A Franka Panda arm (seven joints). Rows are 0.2 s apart.
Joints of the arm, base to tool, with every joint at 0 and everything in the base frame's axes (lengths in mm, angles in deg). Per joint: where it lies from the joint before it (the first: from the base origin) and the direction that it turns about. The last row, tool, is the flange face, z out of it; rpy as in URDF.
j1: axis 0 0 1 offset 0.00 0.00 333.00
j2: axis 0 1 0 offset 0.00 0.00 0.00
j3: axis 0 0 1 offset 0.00 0.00 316.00
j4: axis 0 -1 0 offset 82.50 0.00 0.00
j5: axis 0 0 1 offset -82.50 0.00 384.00
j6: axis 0 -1 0 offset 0.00 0.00 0.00
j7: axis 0 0 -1 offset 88.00 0.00 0.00
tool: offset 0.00 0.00 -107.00 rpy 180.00 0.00 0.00
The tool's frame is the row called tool.
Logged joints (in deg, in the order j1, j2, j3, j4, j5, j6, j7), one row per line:
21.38 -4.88 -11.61 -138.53 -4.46 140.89 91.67
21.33 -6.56 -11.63 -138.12 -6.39 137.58 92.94
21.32 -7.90 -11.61 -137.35 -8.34 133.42 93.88
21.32 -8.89 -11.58 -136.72 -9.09 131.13 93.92
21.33 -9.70 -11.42 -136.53 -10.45 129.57 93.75
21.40 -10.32 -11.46 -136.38 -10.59 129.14 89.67
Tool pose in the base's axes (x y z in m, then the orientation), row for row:
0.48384 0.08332 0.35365 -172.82 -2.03 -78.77
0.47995 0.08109 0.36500 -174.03 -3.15 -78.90
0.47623 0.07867 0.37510 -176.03 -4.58 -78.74
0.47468 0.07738 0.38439 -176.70 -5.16 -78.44
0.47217 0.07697 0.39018 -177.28 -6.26 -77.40
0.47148 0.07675 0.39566 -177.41 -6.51 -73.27
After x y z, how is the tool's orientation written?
As angles about the fixed x, y, z axes (roll, pitch, yaw), in degrees.
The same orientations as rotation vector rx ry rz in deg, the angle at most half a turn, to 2 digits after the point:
-135.76 111.20 -9.39
-136.94 112.35 -9.63
-138.99 113.72 -9.50
138.85 -113.03 9.51
138.99 -111.06 10.23
142.88 -105.96 10.52

